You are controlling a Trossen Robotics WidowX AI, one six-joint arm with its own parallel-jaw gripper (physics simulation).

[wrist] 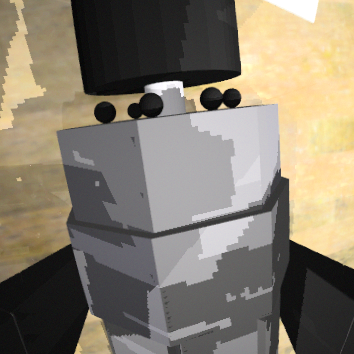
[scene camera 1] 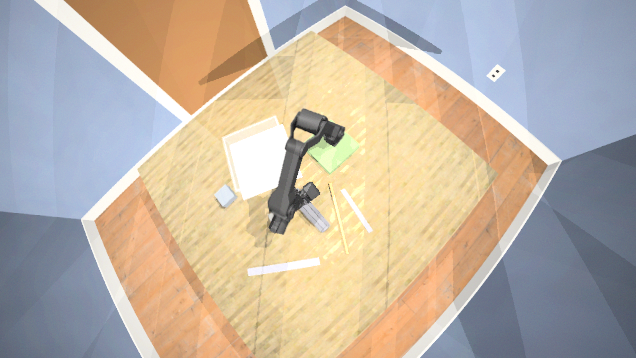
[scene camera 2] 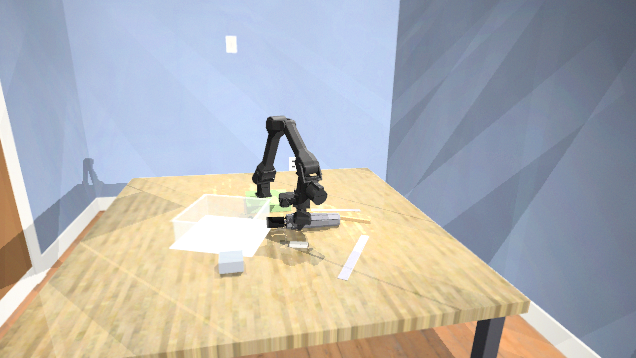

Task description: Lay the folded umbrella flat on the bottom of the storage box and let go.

Labels:
storage box: scene camera 1; scene camera 2; not seen in the wrist view (out of frame)
same spot on storage box: (scene camera 2: 213,222) = (scene camera 1: 272,139)

